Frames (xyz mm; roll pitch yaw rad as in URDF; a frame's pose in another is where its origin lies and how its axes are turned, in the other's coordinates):
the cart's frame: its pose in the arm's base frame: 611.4 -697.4 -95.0 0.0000 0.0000 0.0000
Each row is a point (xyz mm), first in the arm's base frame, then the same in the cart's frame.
Working: the arm's base frame: its pose in the cart's frame: -611.4 697.4 95.0 0.0000 0.0000 0.0000

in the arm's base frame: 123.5 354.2 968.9
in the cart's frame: -487.9 1051.6 1063.9
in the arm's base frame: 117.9 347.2 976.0
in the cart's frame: -493.5 1044.6 1071.0
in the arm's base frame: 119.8 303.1 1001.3
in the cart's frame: -491.6 1000.5 1096.3
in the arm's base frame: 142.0 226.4 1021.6
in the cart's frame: -469.4 923.8 1116.6
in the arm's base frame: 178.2 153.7 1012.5
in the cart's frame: -433.2 851.1 1107.5
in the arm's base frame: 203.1 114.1 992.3
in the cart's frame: -408.3 811.5 1087.3
